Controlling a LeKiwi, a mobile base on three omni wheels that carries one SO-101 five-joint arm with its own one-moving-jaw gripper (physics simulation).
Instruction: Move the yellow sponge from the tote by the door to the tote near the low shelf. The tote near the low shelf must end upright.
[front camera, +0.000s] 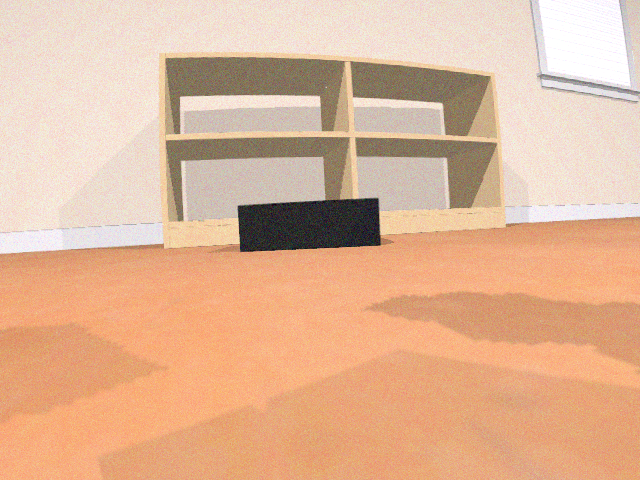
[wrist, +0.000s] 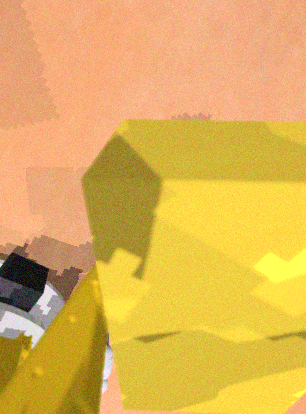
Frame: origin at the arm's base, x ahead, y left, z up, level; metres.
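Seen in the pictures: hand, its tool point: (wrist: 123, 262).
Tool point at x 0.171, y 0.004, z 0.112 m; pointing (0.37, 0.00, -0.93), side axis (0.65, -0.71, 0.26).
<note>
Offsets run from my tool point to a thing's top centre. "pt": to the spot under its first point. Level surfaces: height alone.
The yellow sponge {pt dx +0.026, dy +0.008, dz +0.032 m} (wrist: 220, 225) is a large block that fills much of the wrist view from the middle to the right edge. My gripper (wrist: 195, 300) is shut on it, with one yellow jaw against the sponge's left side; the other jaw is hidden or out of the picture. The sponge is held above the floor. In the front view, the black tote {dx +0.762, dy -0.027, dz -0.101 m} (front camera: 310, 225) stands upright on the floor, before the low shelf (front camera: 351, 135); its inside cannot be seen. The tote by the door does not show.
The orange floor {dz -0.201 m} (front camera: 232, 320) (wrist: 175, 60) stretches from the robot to the tote and bears several shadows. The wall with its white baseboard (front camera: 113, 235) runs behind the shelf. A window (front camera: 586, 41) is at the upper right. Part of the robot's base (wrist: 25, 282) shows at the wrist view's lower left.
</note>
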